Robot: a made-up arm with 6 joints.
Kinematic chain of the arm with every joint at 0, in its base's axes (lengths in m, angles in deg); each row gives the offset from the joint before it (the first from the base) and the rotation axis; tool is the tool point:
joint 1: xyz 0 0 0.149 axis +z
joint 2: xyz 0 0 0 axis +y
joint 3: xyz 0 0 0.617 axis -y
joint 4: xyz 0 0 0 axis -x
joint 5: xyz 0.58 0 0 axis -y
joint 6: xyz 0 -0.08 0 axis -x
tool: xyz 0 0 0
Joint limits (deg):
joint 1: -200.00..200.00
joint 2: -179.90..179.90
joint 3: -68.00..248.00
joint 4: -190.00..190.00
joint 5: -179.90..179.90
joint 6: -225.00..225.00
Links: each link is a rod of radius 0.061 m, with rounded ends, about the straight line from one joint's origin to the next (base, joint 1, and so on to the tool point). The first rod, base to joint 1, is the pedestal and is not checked.
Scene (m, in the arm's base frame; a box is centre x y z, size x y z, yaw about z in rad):
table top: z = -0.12
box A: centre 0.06 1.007 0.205 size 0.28 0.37 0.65 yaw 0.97
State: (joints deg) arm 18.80 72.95 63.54 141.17 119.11 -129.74
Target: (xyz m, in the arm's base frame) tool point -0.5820 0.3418 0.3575
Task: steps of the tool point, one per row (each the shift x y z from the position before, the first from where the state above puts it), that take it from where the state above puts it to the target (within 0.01 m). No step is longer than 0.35 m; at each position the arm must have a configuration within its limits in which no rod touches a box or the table.
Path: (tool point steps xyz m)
1: -0.1730 0.2302 0.1300
2: -0.2300 0.1597 0.1204
3: -0.2582 0.0757 0.1079
4: -0.2552 -0.0103 0.0932
5: -0.2234 -0.0865 0.0762
6: -0.1907 -0.0313 -0.1208
7: -0.1674 -0.0989 -0.1194
8: -0.1188 -0.1519 -0.1131
9: -0.0531 -0.1811 -0.1015

